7 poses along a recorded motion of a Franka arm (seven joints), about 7.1 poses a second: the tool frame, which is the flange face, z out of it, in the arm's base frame.
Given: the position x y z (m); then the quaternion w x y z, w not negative.
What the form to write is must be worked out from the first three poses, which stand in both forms.
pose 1, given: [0.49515 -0.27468 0.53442 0.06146 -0.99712 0.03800 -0.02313]
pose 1, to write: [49.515 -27.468 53.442 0.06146 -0.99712 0.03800 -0.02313]
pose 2, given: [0.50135 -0.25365 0.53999 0.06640 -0.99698 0.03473 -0.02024]
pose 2, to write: [50.135 -25.365 53.999 0.06640 -0.99698 0.03473 -0.02024]
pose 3, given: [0.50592 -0.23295 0.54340 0.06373 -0.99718 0.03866 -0.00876]
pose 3, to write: [50.592 -23.295 54.340 0.06373 -0.99718 0.03866 -0.00876]
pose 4, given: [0.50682 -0.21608 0.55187 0.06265 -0.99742 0.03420 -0.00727]
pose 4, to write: [50.682 -21.608 55.187 0.06265 -0.99742 0.03420 -0.00727]
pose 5, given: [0.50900 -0.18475 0.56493 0.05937 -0.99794 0.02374 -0.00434]
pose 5, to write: [50.900 -18.475 56.493 0.05937 -0.99794 0.02374 -0.00434]
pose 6, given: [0.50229 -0.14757 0.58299 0.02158 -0.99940 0.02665 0.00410]
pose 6, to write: [50.229 -14.757 58.299 0.02158 -0.99940 0.02665 0.00410]
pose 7, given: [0.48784 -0.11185 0.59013 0.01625 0.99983 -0.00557 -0.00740]
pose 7, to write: [48.784 -11.185 59.013 0.01625 0.99983 -0.00557 -0.00740]
